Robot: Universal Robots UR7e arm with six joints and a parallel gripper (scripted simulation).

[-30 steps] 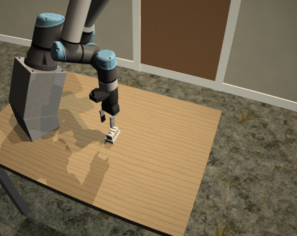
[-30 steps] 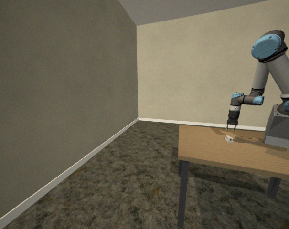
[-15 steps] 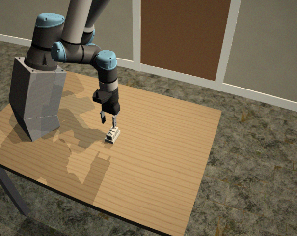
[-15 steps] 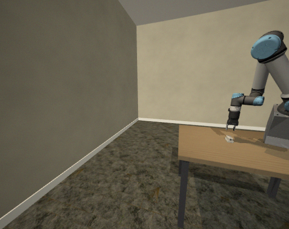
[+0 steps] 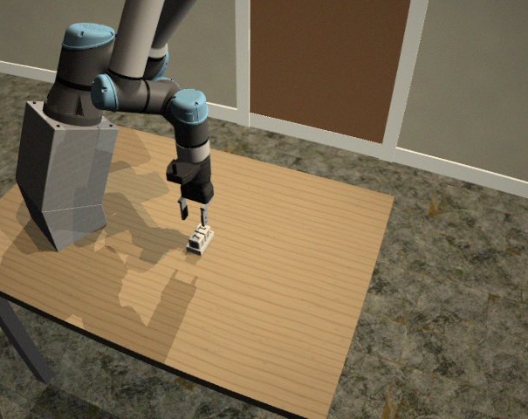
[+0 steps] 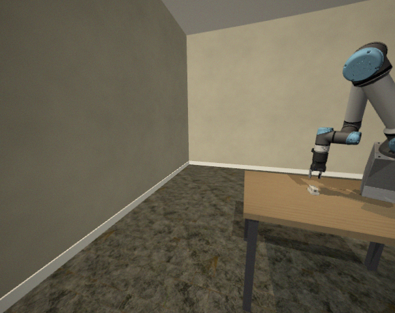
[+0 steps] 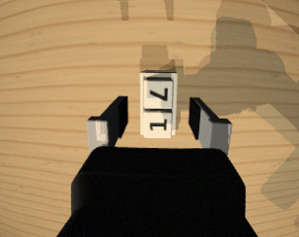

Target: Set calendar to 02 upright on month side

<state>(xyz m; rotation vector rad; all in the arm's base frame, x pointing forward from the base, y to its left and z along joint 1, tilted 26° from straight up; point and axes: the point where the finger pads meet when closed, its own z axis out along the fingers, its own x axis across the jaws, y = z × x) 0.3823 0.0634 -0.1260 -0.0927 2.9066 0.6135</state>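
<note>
The digit cube lies 9 cm below my hand. From my hand the other things lie so: calendar tray 11 cm below, 2 cm to the left.
</note>
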